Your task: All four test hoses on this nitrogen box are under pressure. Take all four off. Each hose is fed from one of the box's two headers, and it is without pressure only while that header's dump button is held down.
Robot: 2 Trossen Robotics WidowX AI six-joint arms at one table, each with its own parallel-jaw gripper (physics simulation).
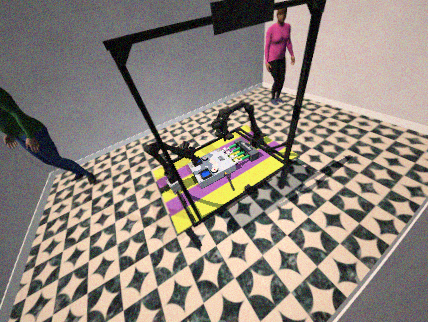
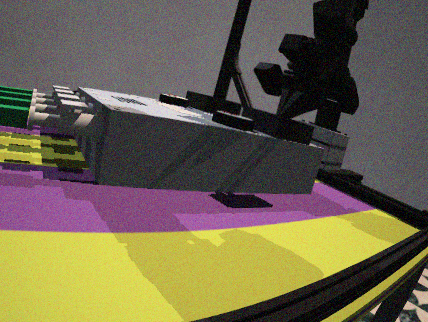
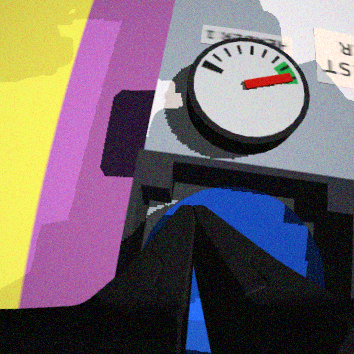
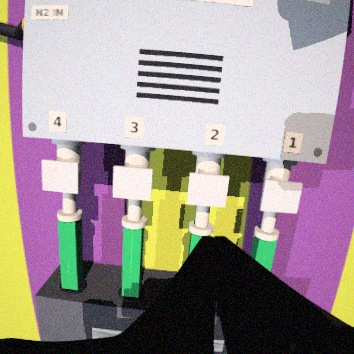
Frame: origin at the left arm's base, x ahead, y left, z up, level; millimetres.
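Where they show: left gripper, fingertip midpoint: [image 2: 278, 119] [image 3: 190, 216]; right gripper, fingertip midpoint: [image 1: 225, 141] [image 4: 211, 246]; left arm's base, origin of the base link: [image 1: 173, 180] [image 2: 325, 128]; right arm's base, origin of the base link: [image 1: 256, 137].
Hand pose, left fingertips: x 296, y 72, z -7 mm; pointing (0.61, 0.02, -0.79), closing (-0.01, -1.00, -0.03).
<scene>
Things, the pixels of their top centre, and the offset from my left fingertips. "pt": a spot on its surface instead.
- green hose 4, surface spot: [image 4: 70, 255] pt 270 mm right, 340 mm ahead, 40 mm down
- hose 3, surface spot: [image 4: 132, 255] pt 201 mm right, 342 mm ahead, 40 mm down
- hose 2, surface spot: [image 4: 195, 242] pt 134 mm right, 330 mm ahead, 40 mm down
- hose 1, surface spot: [image 4: 264, 250] pt 63 mm right, 344 mm ahead, 39 mm down
- blue dump button, middle of its top: [image 3: 232, 279] 16 mm right, 23 mm back, 8 mm down
- header 1 gauge, surface spot: [image 3: 250, 110] pt 28 mm right, 48 mm ahead, 10 mm down
- black frame, surface spot: [image 3: 340, 205] pt 53 mm right, 2 mm ahead, 6 mm up
- dark block, surface spot: [image 4: 110, 280] pt 240 mm right, 393 mm ahead, 69 mm down
- blue button, middle of its top: [image 1: 205, 173] 204 mm right, 52 mm back, 8 mm down
- black hose, surface spot: [image 4: 10, 31] pt 329 mm right, 90 mm ahead, 90 mm down
The pale nitrogen box [image 1: 218, 166] [image 2: 200, 155] [image 4: 175, 30] has four hoses at its ports: green hose 4 [image 4: 70, 255], hose 3 [image 4: 132, 255], hose 2 [image 4: 195, 242] and hose 1 [image 4: 264, 250], each with a white tab. My left gripper [image 3: 190, 216] [image 1: 196, 160] is shut and empty, its tips over the blue dump button [image 3: 240, 215] beside the header 1 gauge [image 3: 250, 110]. The gauge's red needle points into the green band. Whether the tips touch the button is hidden. My right gripper [image 4: 211, 246] is shut and empty, above hoses 1 and 2, hiding parts of them.
A black frame [image 3: 340, 205] surrounds the button. A dark block [image 4: 110, 280] holds the hoses' far ends. Another blue button [image 1: 206, 174] shows on the box. A black hose [image 4: 10, 31] enters by N2 IN. Black posts [image 1: 145, 102] stand around the table; two people stand beyond.
</scene>
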